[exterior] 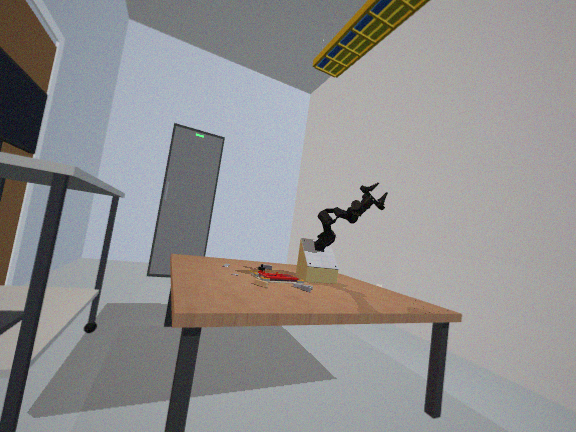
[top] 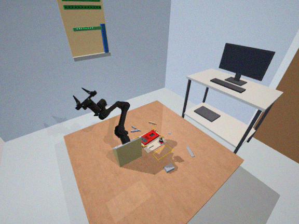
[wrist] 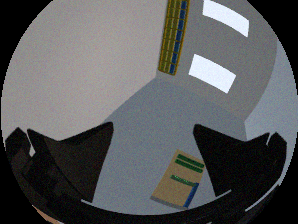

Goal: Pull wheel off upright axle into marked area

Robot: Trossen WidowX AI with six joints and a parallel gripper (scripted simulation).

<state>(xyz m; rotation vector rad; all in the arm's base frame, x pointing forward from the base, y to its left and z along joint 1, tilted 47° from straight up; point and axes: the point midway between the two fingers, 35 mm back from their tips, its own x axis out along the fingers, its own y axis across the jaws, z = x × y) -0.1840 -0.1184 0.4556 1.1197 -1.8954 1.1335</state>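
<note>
My gripper tip is 600 mm short of the dark wheel, 580 mm above it and 250 mm to the left of it. Also, from my gripper tip: block 600 mm below, 530 mm to the right, 500 mm ahead; then flat bar 780 mm ahead, 610 mm below, 480 mm to the right.
</note>
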